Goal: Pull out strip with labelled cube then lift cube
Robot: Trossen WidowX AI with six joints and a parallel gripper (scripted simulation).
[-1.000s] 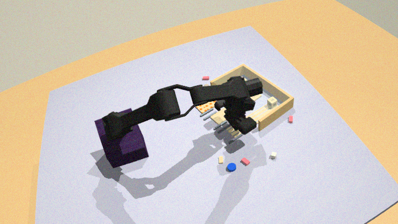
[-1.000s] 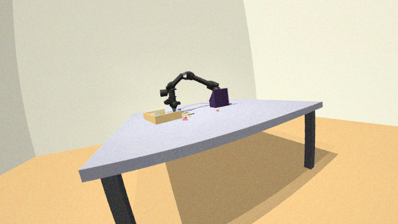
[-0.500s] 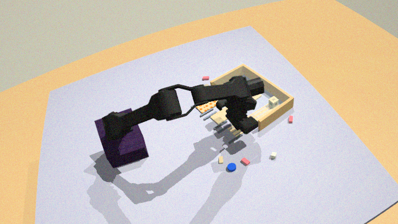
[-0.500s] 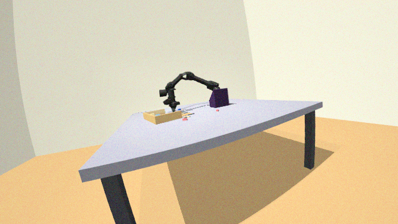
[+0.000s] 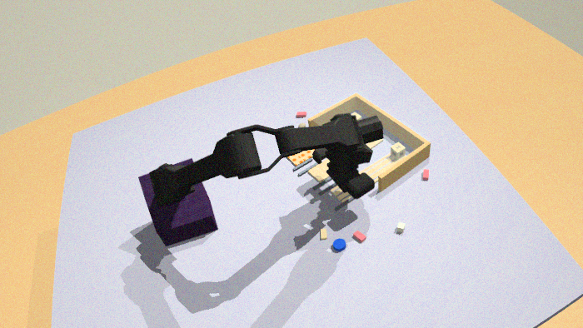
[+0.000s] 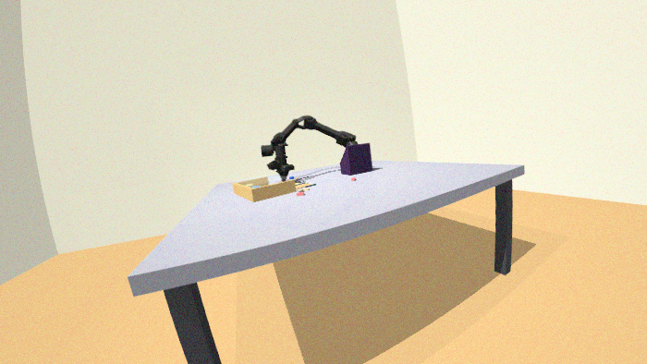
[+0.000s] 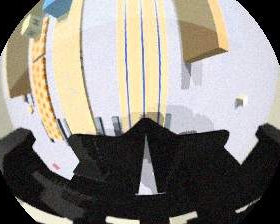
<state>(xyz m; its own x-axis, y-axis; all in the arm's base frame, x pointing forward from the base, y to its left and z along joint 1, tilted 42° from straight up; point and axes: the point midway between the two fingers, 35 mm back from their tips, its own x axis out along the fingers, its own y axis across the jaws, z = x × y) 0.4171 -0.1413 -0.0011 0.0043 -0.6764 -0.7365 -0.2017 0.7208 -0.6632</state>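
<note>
The strip is 90 mm ahead of my gripper tip and 20 mm to the left of it. Round my gripper tip: blue disc: 80 mm behind, 150 mm to the right.
</note>
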